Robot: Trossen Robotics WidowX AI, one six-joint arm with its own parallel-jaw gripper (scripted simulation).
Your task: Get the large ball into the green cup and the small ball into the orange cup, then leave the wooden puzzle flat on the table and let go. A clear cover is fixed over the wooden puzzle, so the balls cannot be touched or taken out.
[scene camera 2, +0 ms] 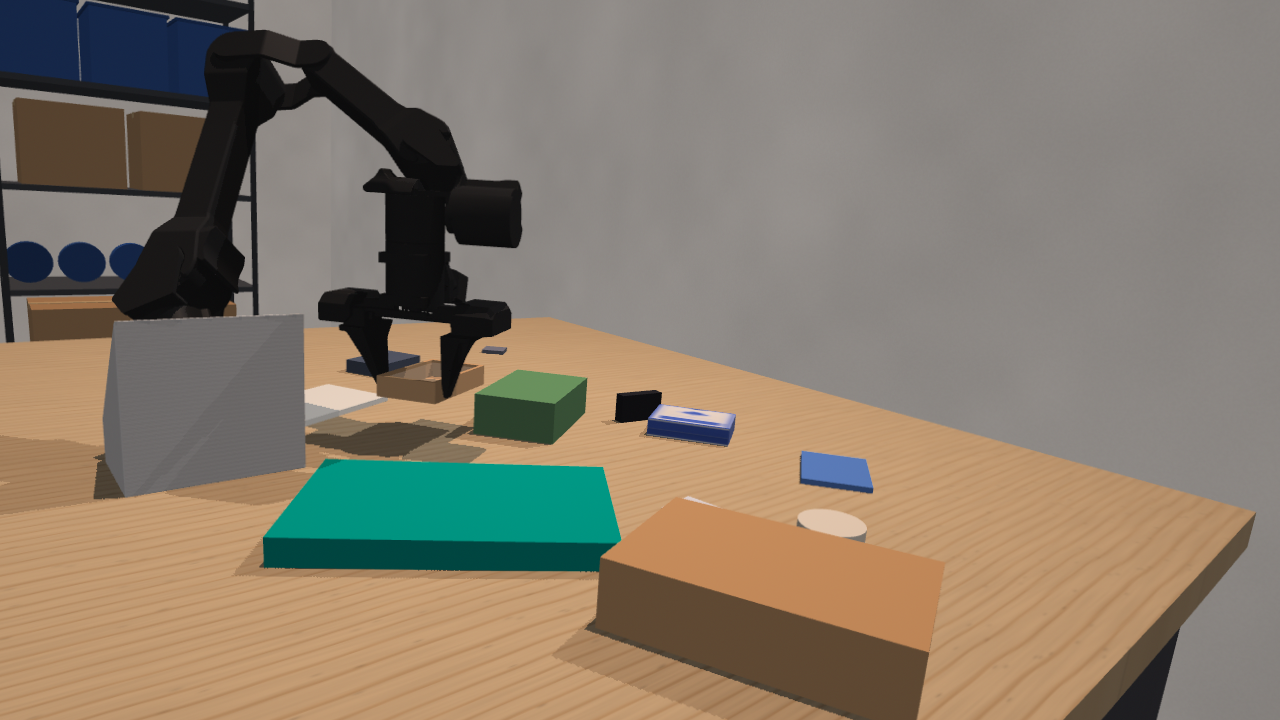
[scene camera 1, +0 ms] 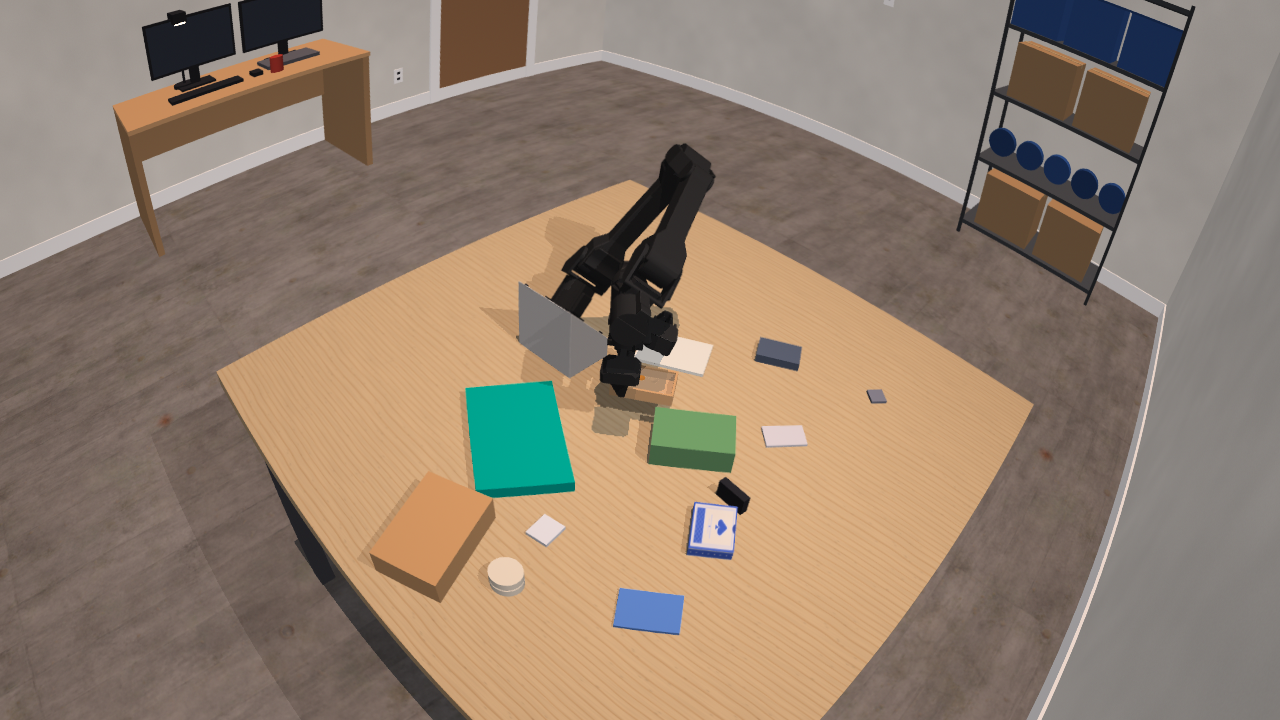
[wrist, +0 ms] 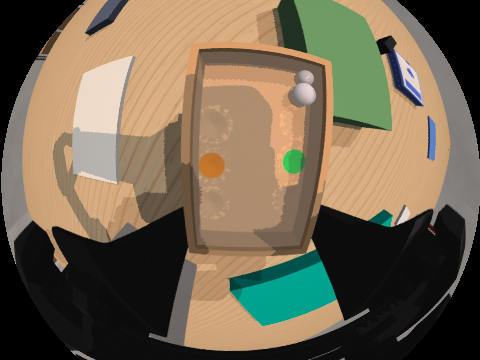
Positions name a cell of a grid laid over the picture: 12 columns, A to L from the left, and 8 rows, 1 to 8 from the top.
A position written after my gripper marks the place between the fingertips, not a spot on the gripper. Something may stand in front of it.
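Through scene camera 2 I see my gripper (scene camera 2: D5), together with a wooden puzzle (scene camera 2: D5) and a cream slab (scene camera 2: D5). The same camera gives me a teal slab (scene camera 2: D6), a green box (scene camera 2: F5) and an orange box (scene camera 2: H7). Scene camera 1 shows me the orange box (scene camera 1: D7) too, as well as the teal slab (scene camera 1: E5) and the wooden puzzle (scene camera 1: G5). In the wrist view I find the puzzle (wrist: G3) and the teal slab (wrist: H7).
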